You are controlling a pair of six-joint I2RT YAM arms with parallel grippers.
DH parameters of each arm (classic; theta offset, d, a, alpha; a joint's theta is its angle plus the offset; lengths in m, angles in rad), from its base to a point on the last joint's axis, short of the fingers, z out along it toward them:
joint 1: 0 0.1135 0.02 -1.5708
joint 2: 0 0 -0.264 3.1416
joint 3: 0.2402 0 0.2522 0
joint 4: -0.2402 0 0.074 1.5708
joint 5: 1.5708 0 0 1.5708
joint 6: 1.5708 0.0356 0 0
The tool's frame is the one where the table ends.
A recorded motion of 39 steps. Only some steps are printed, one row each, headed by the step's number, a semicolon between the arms.
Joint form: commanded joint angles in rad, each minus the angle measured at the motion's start. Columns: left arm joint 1, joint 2, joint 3, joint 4, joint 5, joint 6; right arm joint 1, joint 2, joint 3, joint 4, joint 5, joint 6.
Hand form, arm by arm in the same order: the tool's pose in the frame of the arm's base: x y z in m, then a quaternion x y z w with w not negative. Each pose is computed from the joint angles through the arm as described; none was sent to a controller.
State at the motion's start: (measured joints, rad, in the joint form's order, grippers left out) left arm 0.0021 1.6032 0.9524 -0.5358 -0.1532 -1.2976; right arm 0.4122 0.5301 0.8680 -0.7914 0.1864 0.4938
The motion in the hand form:
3: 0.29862 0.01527 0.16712 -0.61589 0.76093 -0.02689 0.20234; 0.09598 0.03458 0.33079 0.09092 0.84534 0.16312 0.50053
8: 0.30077 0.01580 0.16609 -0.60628 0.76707 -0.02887 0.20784; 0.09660 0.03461 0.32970 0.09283 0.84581 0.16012 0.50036
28: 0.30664 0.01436 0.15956 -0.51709 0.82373 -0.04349 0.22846; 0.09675 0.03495 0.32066 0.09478 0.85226 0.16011 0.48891
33: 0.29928 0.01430 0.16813 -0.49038 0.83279 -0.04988 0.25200; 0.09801 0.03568 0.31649 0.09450 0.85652 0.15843 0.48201
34: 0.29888 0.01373 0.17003 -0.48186 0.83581 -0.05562 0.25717; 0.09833 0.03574 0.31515 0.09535 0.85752 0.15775 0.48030
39: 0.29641 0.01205 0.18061 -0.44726 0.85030 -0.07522 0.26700; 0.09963 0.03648 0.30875 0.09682 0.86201 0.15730 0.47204
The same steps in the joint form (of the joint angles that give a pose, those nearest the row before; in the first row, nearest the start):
3: 0.0253 0.0154 -0.0175 0.0103 -0.0470 0.0008; -0.0043 -0.0064 -0.0213 -0.0017 -0.0076 0.0185
8: 0.0271 0.0209 -0.0187 0.0311 -0.0454 0.0269; -0.0042 -0.0054 -0.0251 -0.0002 -0.0011 0.0193
28: 0.0270 0.0336 -0.0464 0.1415 0.0003 0.2403; -0.0041 -0.0146 -0.0550 -0.0048 -0.0082 0.0297
33: 0.0278 -0.0245 -0.0807 0.1712 0.0026 0.3016; -0.0034 -0.0117 -0.0671 -0.0063 -0.0108 0.0322
34: 0.0271 -0.0341 -0.0854 0.1823 0.0120 0.3181; -0.0041 -0.0116 -0.0713 -0.0063 -0.0109 0.0338
39: 0.0271 -0.0738 -0.0867 0.1835 0.0574 0.3856; -0.0041 -0.0120 -0.0924 -0.0040 -0.0155 0.0408

